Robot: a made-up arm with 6 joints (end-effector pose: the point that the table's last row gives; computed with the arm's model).
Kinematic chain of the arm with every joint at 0, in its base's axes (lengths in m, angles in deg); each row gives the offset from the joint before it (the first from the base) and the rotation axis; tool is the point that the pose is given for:
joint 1: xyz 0 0 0.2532 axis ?
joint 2: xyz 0 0 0 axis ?
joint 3: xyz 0 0 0.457 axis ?
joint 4: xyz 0 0 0 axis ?
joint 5: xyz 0.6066 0 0 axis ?
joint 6: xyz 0 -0.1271 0 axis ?
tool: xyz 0 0 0
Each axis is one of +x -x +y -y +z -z.
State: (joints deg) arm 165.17 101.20 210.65 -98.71 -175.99 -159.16
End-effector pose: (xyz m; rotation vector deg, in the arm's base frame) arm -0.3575 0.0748 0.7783 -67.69 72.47 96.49
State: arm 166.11 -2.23 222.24 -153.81 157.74 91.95
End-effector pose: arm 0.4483 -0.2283 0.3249 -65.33 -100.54 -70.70
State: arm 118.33 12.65 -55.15 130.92 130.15 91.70
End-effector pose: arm -0.2717 0.3286 0.1738 -95.12 85.51 -85.57
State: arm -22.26 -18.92 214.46 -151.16 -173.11 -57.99
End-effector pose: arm -0.4754 0.3149 0.2352 -97.18 -21.52 -52.53
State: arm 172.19 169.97 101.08 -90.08 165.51 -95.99
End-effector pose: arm -0.1779 0.0242 -0.8085 143.00 13.23 95.27
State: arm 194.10 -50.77 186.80 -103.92 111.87 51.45
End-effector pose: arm 0.7673 0.1612 0.0964 -37.94 -85.22 63.41
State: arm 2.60 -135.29 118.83 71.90 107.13 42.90
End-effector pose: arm -0.3691 -0.0563 -0.6881 -16.69 -26.67 66.19
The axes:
joint 1: +z
joint 2: +y
joint 3: -y
joint 4: -x
joint 5: -y
joint 6: -x

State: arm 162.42 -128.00 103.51 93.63 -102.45 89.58
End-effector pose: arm 0.6061 -0.2005 -0.5819 47.35 31.72 80.15
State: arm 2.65 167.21 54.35 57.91 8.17 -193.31
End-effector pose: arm -0.0321 -0.0691 -0.7932 88.58 56.49 -117.87
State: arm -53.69 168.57 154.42 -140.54 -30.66 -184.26
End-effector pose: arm 0.4693 -0.4729 -0.4214 -36.29 1.06 -36.31
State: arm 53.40 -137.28 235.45 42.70 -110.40 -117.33
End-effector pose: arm 0.2316 0.1552 0.1352 43.18 34.44 -59.10
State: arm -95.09 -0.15 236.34 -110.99 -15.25 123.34
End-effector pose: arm 0.0839 0.4293 0.2699 92.39 74.30 -39.79
